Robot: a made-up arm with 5 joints.
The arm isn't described. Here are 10 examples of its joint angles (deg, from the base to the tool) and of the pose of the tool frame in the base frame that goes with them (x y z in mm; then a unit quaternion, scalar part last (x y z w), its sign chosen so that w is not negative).
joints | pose
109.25 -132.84 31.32 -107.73 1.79 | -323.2 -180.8 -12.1 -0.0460 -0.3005 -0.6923 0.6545
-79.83 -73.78 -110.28 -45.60 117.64 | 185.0 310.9 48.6 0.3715 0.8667 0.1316 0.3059
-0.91 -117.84 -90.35 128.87 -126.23 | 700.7 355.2 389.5 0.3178 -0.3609 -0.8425 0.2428
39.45 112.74 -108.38 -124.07 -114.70 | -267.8 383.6 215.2 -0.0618 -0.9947 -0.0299 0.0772
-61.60 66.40 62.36 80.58 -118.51 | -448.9 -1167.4 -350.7 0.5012 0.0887 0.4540 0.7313
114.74 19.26 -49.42 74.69 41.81 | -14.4 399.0 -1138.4 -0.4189 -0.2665 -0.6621 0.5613
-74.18 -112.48 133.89 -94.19 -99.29 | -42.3 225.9 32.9 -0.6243 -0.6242 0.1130 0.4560
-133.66 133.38 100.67 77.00 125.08 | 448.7 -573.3 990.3 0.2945 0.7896 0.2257 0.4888
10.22 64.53 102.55 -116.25 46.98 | -677.0 70.3 258.0 0.3886 0.8222 -0.4047 0.0961
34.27 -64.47 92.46 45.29 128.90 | 601.1 -153.6 -736.0 -0.1762 0.4712 -0.8639 0.0269
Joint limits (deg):
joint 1: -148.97..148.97
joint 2: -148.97..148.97
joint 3: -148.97..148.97
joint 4: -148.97..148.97
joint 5: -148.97..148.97
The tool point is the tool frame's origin. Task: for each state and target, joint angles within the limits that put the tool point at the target. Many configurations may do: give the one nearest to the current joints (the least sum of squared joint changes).
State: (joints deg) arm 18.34 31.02 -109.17 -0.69 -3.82
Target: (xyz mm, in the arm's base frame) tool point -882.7 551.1 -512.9
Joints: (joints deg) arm 45.97 73.57 -108.41 -1.45 -6.31
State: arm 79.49 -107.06 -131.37 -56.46 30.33
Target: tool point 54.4 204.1 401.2
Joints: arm 47.72 -148.97 -145.58 -87.20 35.63
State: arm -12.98 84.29 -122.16 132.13 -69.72
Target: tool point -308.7 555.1 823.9
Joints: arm 22.63 133.34 -137.16 138.04 -67.93
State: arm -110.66 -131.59 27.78 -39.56 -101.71
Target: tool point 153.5 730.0 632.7
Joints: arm -83.12 -146.22 15.63 13.75 -76.61
